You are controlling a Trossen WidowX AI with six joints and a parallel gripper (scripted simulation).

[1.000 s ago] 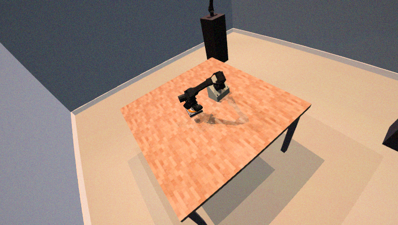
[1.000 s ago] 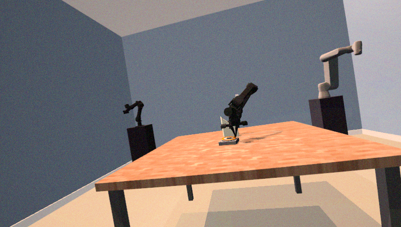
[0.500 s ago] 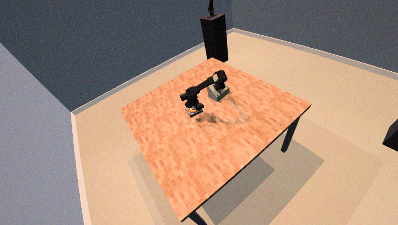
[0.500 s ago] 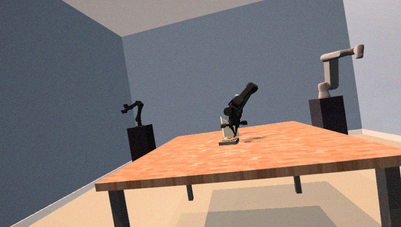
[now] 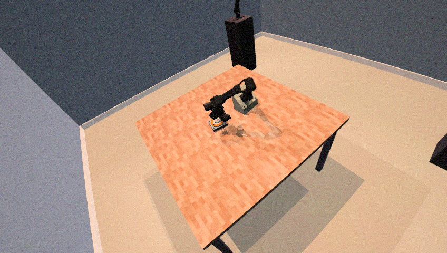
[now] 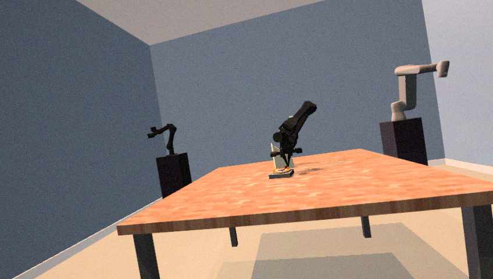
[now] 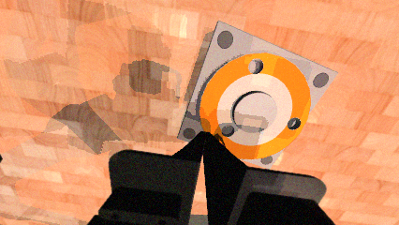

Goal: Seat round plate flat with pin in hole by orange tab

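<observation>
Right now the square grey base is 20 mm ahead of my gripper tip, 50 mm to the right of it and 20 mm below it.
</observation>
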